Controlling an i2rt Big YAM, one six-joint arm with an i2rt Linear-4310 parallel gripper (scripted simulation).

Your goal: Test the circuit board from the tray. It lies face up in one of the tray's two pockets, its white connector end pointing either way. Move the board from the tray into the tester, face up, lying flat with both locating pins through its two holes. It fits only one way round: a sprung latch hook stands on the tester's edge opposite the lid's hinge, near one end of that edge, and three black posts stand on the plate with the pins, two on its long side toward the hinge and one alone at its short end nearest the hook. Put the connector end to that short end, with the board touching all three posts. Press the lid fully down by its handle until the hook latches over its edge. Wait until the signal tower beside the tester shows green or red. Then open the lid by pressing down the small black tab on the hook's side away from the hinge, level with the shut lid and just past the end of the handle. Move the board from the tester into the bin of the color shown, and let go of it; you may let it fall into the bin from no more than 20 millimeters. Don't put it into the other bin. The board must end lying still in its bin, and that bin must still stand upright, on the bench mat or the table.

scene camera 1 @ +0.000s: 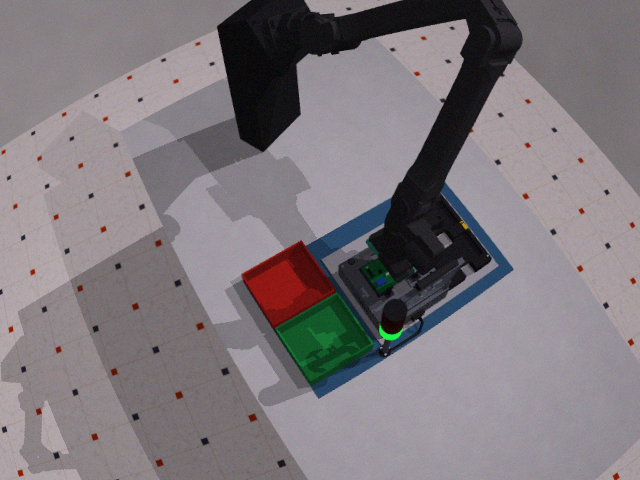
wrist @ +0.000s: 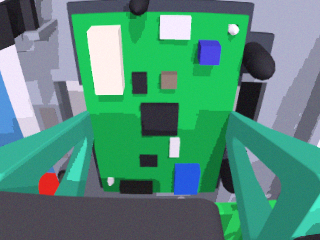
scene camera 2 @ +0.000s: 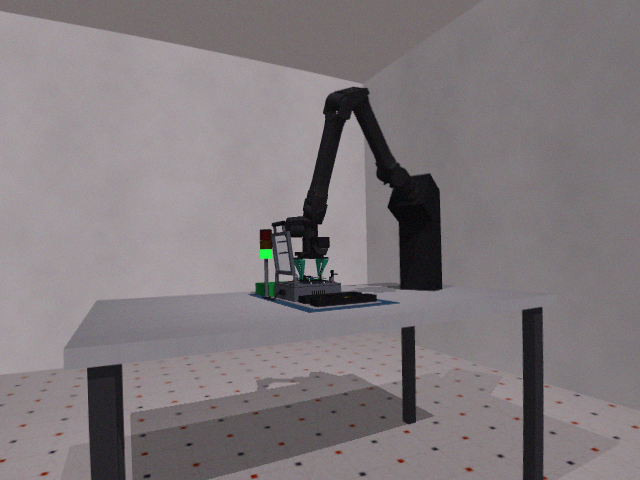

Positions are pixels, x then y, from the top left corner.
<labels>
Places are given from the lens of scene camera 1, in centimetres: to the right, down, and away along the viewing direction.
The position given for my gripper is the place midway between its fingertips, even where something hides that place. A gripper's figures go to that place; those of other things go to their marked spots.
my gripper (scene camera 1: pixel 391 268): 15, 6, 130
green bin (scene camera 1: pixel 328 333): 2, 20, 131
red bin (scene camera 1: pixel 282 284): -8, 10, 136
</labels>
